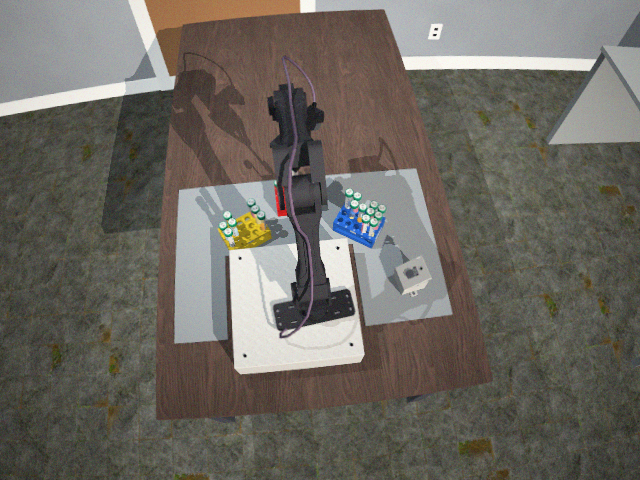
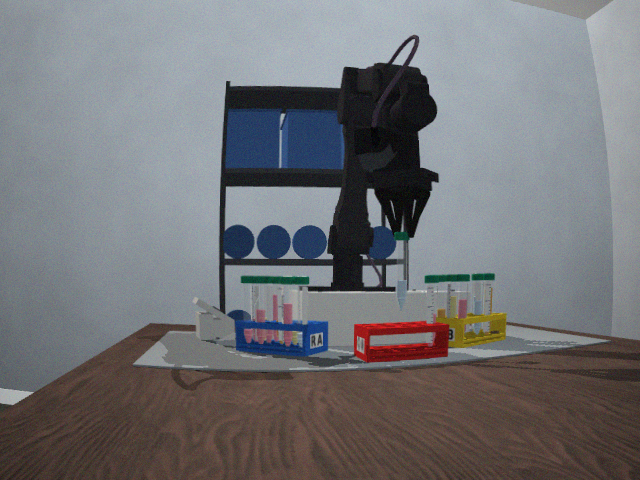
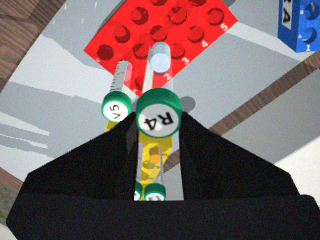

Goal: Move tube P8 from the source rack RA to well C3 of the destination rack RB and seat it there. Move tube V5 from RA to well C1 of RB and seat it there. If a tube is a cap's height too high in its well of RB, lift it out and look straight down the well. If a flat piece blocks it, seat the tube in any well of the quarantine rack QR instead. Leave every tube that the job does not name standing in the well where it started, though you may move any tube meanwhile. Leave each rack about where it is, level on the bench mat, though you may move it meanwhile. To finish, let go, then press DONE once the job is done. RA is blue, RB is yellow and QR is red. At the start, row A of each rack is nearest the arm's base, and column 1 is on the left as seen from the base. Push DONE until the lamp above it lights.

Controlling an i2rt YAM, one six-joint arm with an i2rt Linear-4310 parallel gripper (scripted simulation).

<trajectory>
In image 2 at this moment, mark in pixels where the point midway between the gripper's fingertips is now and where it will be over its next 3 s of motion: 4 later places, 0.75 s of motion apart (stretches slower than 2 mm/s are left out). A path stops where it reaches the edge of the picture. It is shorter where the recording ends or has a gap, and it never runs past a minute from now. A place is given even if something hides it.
My gripper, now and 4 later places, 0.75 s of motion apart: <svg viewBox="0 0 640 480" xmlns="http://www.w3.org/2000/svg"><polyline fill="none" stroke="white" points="403,237 404,240 405,242 405,248 404,253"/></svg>
</trajectory>
